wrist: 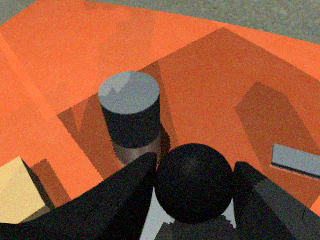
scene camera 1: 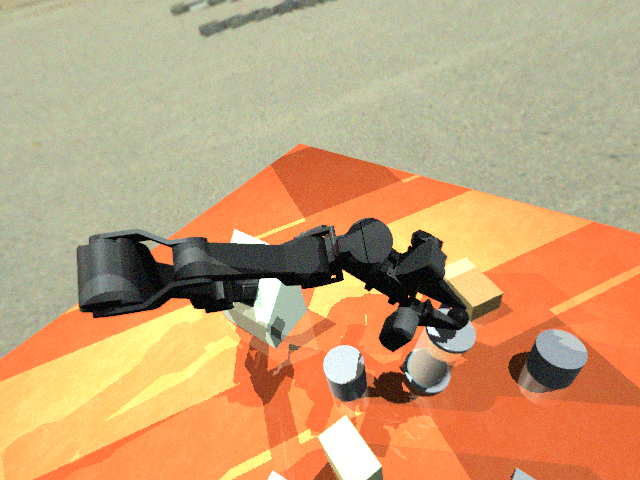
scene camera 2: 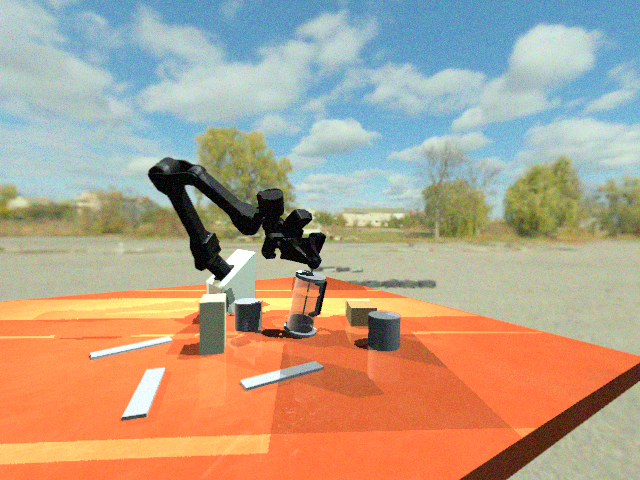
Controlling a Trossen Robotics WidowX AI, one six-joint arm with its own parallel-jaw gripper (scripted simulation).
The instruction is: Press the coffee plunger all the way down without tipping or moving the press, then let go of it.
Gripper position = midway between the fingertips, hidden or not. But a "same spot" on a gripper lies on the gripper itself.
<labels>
My gripper shows in the wrist view, in scene camera 1 and in scene camera 2 (pixel 315 262). The same spot on my gripper: (wrist: pixel 124 198) is (scene camera 1: pixel 447 292).
</labels>
